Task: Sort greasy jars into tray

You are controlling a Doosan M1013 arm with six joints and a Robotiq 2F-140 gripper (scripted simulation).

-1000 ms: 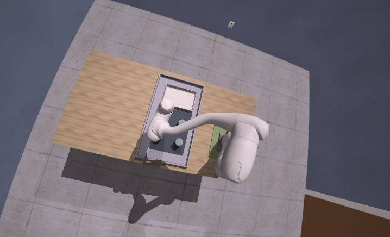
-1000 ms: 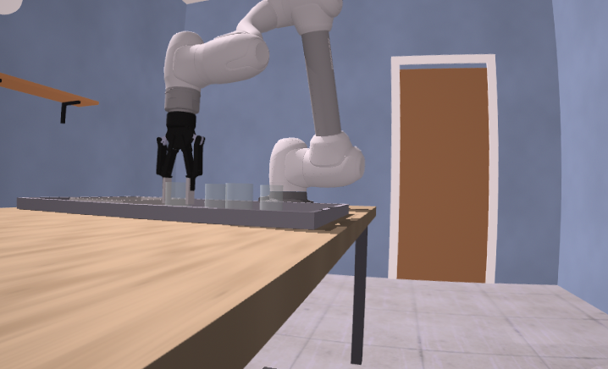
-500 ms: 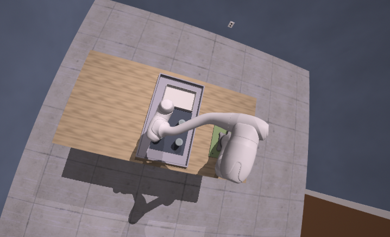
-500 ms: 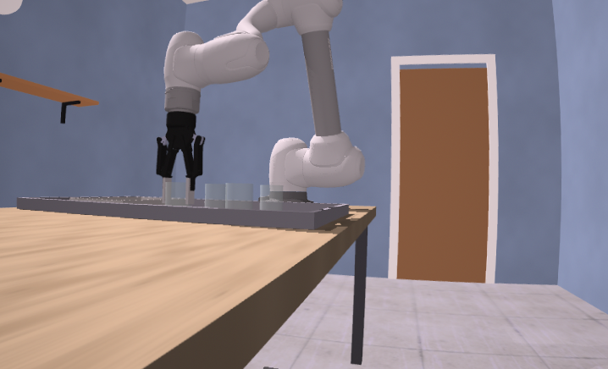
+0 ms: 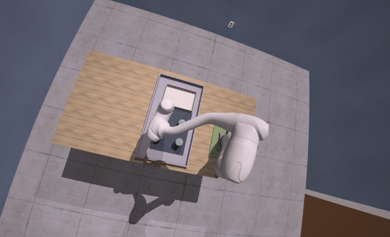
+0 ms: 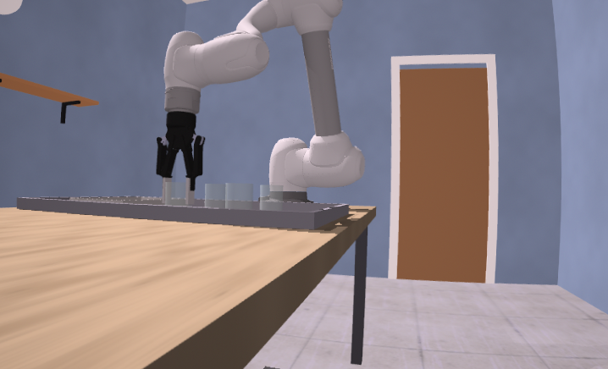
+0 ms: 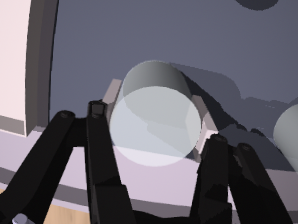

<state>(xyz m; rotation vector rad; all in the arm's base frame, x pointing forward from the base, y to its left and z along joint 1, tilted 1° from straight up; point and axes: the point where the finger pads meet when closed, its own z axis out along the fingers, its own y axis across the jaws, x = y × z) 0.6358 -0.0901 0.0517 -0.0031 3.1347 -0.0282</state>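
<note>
Now: hand 80 mm past the white tray, 220 mm to the left of it and 50 mm above it. From my hand the other things lie so: dark drying mat (90 mm behind, 100 mm to the left, 50 mm below); then grey steel top (70 mm behind, 10 mm to the right, 60 mm below).
</note>
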